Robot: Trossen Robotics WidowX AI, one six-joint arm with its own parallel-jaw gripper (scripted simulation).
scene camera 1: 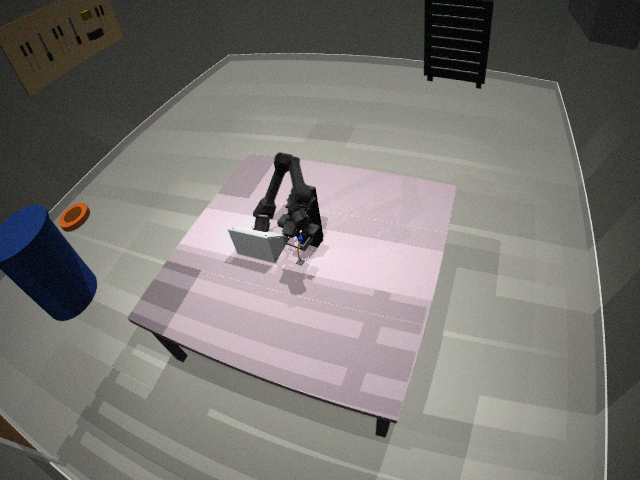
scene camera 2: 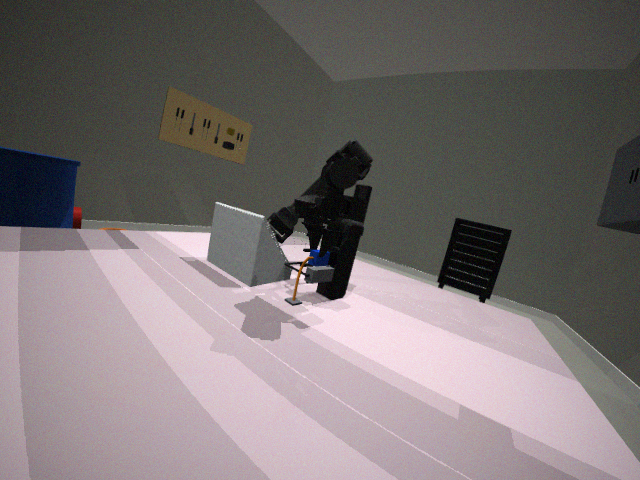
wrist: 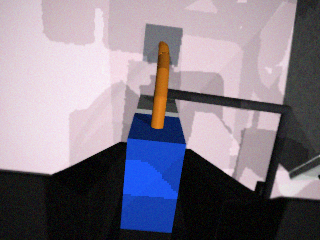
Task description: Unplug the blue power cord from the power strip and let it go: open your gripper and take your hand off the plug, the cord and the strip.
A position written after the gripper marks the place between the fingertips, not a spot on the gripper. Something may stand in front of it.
In view: the gripper (scene camera 2: 316,255).
The gripper also shows in the wrist view (wrist: 154,154).
